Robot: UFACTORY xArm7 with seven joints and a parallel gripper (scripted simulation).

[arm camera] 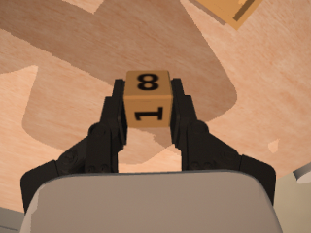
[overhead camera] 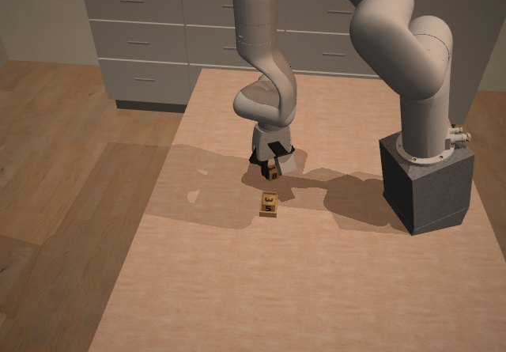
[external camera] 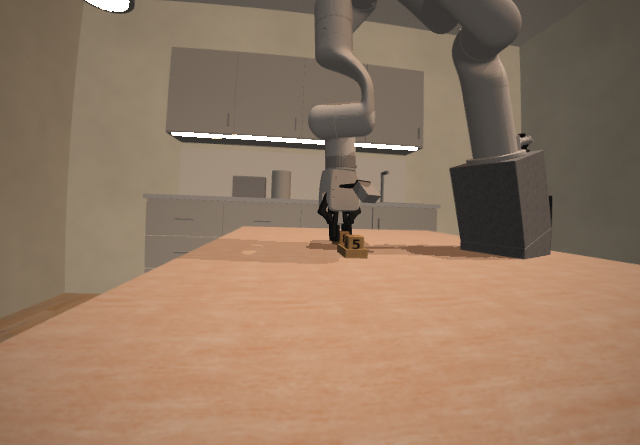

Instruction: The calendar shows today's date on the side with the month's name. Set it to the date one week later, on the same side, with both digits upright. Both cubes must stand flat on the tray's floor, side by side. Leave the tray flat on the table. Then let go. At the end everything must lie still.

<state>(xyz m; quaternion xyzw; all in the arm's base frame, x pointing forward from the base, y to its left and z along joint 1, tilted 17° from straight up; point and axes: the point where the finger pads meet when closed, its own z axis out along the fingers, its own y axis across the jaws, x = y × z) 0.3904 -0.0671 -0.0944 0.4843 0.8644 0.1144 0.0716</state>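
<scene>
The wooden cube is 1 cm below my hand.
</scene>
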